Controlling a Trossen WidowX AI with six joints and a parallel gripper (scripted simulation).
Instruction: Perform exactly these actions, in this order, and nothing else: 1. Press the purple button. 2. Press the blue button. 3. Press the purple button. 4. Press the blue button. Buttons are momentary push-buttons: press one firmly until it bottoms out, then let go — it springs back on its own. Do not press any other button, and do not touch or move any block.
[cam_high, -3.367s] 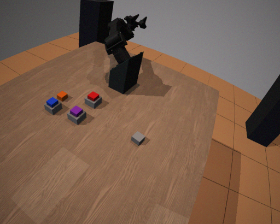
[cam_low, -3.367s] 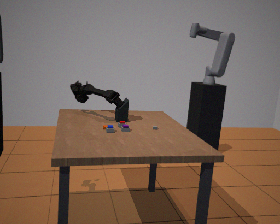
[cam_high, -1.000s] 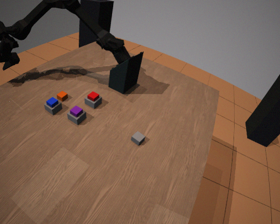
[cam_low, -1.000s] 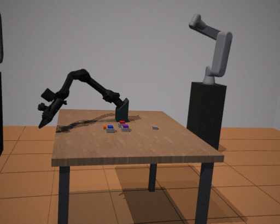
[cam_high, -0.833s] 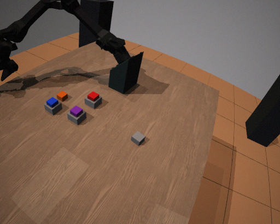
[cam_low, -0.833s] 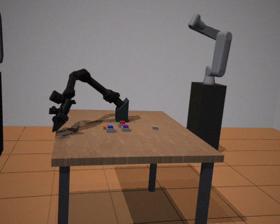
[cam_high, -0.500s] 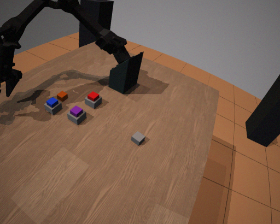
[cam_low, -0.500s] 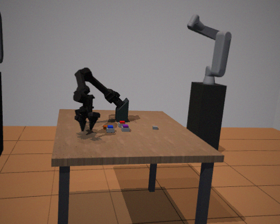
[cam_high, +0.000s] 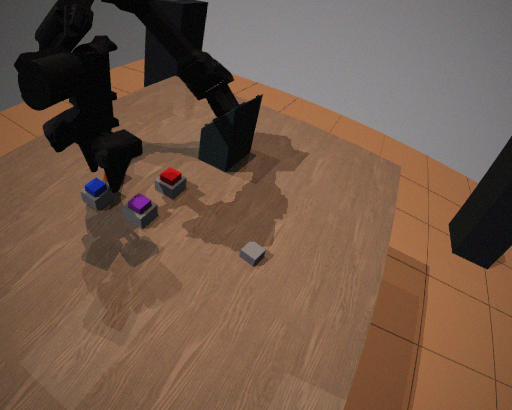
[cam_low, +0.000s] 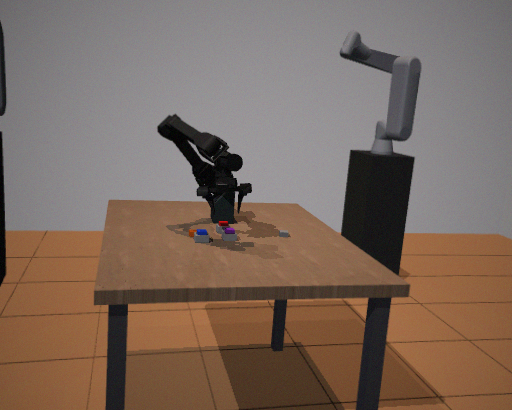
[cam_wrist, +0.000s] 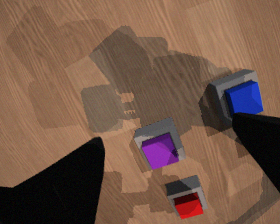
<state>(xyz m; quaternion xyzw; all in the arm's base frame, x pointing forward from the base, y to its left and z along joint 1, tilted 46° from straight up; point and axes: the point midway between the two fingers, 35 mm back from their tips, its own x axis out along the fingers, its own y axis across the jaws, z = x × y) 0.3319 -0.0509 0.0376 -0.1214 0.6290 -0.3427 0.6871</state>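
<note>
Right now my gripper tip is 50 mm past the purple button, 30 mm to the right of it and 70 mm above it. From my gripper tip the other things lie so: red button 150 mm behind, 30 mm to the left, 70 mm below; blue button 40 mm behind, 80 mm to the right, 70 mm below; small orange block 100 mm behind, 90 mm to the right, 100 mm below.
</note>
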